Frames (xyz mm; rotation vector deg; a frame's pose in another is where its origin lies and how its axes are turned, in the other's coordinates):
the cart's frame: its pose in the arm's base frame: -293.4 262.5 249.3 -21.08 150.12 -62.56
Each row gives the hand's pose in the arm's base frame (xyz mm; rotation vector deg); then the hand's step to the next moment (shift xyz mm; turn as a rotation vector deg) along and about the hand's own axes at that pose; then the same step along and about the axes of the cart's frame.
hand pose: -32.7 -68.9 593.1 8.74 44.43 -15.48
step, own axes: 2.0 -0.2 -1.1 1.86 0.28 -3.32
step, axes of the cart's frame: -0.1 1.3 1.9 1.14 3.22 1.71
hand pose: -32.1 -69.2 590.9 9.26 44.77 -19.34
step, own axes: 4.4 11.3 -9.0 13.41 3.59 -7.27
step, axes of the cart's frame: -3.5 14.7 -1.1 -3.37 11.28 10.35
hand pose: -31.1 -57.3 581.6 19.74 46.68 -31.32
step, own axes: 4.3 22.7 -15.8 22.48 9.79 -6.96
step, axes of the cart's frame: -12.3 24.4 -6.0 -11.28 15.93 16.39
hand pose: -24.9 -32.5 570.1 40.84 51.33 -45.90
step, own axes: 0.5 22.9 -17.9 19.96 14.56 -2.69
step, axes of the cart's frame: -19.6 19.0 -10.0 -16.32 11.54 14.77
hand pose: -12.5 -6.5 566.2 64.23 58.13 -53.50
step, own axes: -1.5 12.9 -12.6 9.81 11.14 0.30
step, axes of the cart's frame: -14.6 6.7 -8.4 -11.68 3.71 8.38
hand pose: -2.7 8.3 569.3 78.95 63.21 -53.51
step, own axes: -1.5 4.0 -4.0 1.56 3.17 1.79
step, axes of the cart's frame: -4.8 0.1 -3.3 -2.64 -0.89 2.81
